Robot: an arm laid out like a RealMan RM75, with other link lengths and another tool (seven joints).
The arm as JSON. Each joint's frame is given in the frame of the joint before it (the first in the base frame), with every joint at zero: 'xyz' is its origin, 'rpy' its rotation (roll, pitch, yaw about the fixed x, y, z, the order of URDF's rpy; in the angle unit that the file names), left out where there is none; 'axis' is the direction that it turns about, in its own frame. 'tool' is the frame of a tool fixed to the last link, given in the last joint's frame.
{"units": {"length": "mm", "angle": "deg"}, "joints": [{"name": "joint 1", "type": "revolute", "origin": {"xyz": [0.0, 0.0, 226.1]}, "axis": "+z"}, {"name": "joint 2", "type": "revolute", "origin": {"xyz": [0.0, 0.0, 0.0], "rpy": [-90.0, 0.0, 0.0]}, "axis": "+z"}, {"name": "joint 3", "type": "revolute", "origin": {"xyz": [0.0, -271.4, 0.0], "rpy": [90.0, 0.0, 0.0]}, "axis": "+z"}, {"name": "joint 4", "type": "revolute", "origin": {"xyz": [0.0, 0.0, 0.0], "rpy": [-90.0, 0.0, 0.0]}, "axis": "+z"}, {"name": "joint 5", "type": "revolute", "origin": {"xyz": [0.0, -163.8, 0.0], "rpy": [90.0, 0.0, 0.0]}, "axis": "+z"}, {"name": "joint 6", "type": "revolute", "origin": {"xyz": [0.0, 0.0, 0.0], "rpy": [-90.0, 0.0, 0.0]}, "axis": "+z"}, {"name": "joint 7", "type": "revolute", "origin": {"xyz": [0.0, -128.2, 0.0], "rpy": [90.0, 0.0, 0.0]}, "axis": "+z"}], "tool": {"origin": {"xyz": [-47.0, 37.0, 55.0], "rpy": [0.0, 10.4, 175.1]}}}
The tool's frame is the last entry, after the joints.
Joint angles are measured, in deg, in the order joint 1, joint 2, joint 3, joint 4, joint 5, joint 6, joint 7. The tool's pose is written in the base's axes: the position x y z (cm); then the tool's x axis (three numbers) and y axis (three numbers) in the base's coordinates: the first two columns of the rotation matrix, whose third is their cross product. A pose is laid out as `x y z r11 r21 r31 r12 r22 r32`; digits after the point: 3 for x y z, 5 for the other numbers.
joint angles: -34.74, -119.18, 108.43, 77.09, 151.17, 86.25, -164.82
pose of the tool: -24.239 22.240 -10.621 -0.50609 -0.66366 0.55084 -0.48006 0.74735 0.45936
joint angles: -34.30, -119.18, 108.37, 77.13, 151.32, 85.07, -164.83
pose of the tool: -24.291 22.408 -10.806 -0.51507 -0.66936 0.53540 -0.48233 0.74269 0.46451
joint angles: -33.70, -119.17, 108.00, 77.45, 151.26, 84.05, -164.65
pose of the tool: -24.278 22.542 -10.947 -0.52583 -0.67547 0.51695 -0.48848 0.73735 0.46658
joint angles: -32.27, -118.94, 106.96, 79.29, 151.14, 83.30, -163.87
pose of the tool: -24.223 22.701 -10.816 -0.54737 -0.68096 0.48650 -0.49469 0.73216 0.46822
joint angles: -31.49, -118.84, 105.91, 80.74, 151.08, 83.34, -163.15
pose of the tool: -24.086 22.849 -10.599 -0.56159 -0.68243 0.46788 -0.49696 0.73031 0.46870
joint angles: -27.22, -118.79, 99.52, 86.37, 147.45, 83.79, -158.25
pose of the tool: -23.305 22.798 -9.725 -0.61962 -0.69240 0.36968 -0.54576 0.71855 0.43108
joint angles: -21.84, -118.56, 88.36, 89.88, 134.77, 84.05, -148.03
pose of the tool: -21.873 22.479 -8.333 -0.69818 -0.69065 0.18856 -0.62703 0.71701 0.30453
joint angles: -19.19, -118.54, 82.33, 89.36, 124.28, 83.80, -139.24
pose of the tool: -20.783 22.317 -7.597 -0.75792 -0.64994 0.05597 -0.62848 0.75050 0.20437
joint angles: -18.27, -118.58, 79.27, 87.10, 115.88, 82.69, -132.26
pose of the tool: -19.654 22.551 -7.347 -0.79633 -0.60218 -0.05701 -0.60377 0.78568 0.13481
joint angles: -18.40, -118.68, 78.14, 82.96, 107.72, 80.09, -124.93
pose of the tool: -18.403 23.215 -7.568 -0.81931 -0.54689 -0.17220 -0.56521 0.82083 0.08231
